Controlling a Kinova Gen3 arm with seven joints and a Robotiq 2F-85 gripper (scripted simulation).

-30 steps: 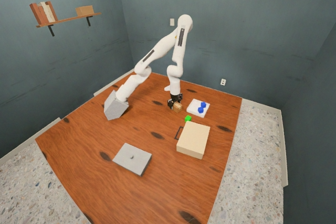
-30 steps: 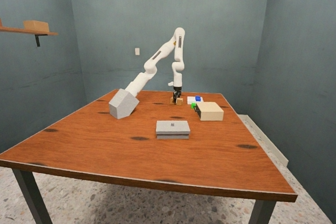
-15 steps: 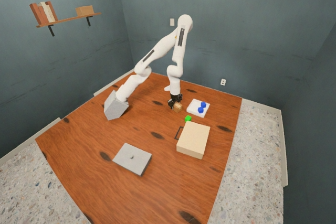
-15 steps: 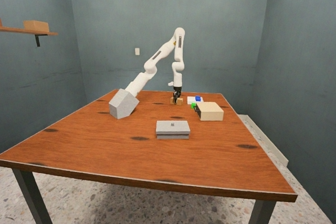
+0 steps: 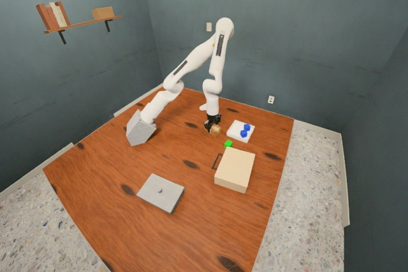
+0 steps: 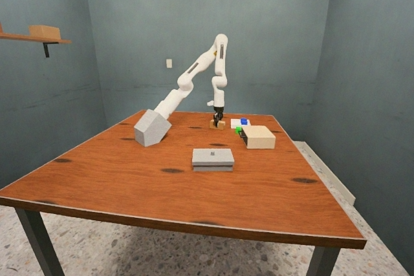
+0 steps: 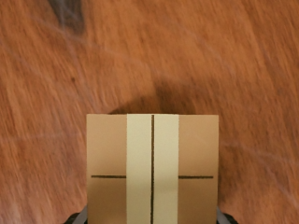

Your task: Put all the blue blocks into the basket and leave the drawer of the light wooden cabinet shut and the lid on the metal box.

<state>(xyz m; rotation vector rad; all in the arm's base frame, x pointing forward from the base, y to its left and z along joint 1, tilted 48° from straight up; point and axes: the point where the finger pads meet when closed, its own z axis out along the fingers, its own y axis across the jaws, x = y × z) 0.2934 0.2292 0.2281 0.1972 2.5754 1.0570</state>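
My gripper is now 10 mm past the small box. Round my hand: white basket (130 mm ahead, 130 mm to the left, 20 mm below); green block (160 mm ahead, 20 mm to the right, 20 mm below); red block (20 mm ahead, 20 mm below).
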